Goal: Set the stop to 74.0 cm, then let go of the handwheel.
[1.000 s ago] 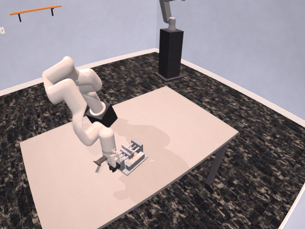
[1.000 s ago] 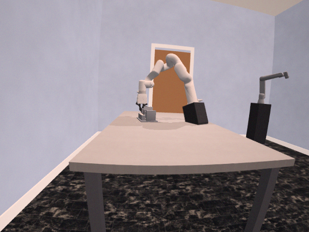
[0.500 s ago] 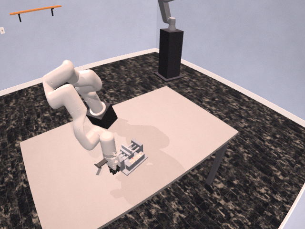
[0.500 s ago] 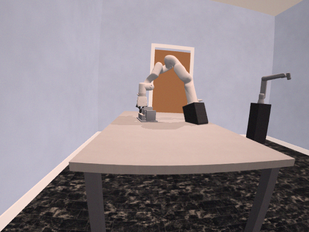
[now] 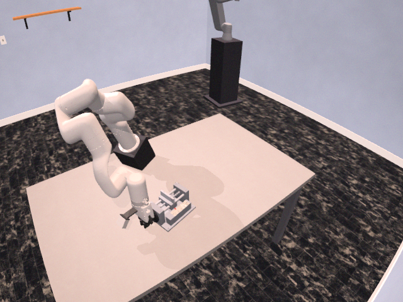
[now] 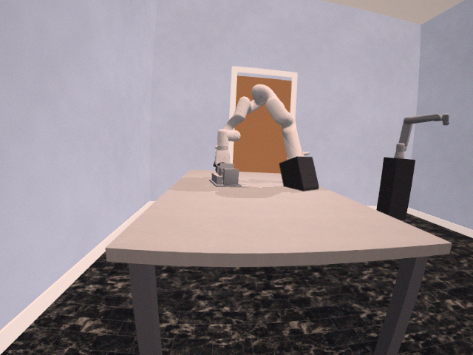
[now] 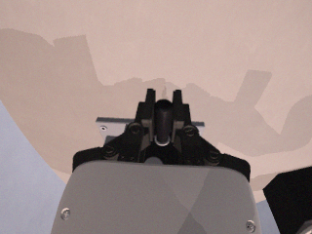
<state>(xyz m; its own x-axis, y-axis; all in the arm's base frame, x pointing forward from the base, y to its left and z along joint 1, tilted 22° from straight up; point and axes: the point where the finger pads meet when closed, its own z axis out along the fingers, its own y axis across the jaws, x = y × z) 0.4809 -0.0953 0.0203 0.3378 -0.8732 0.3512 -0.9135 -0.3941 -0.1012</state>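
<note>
Now: the black handwheel 10 mm behind my hand, 20 mm to the left of it and 10 mm above it. Also, from my hand: handwheel knob: 10 mm to the left; sliding stop block: 30 mm behind, 140 mm to the left, 50 mm above.
</note>
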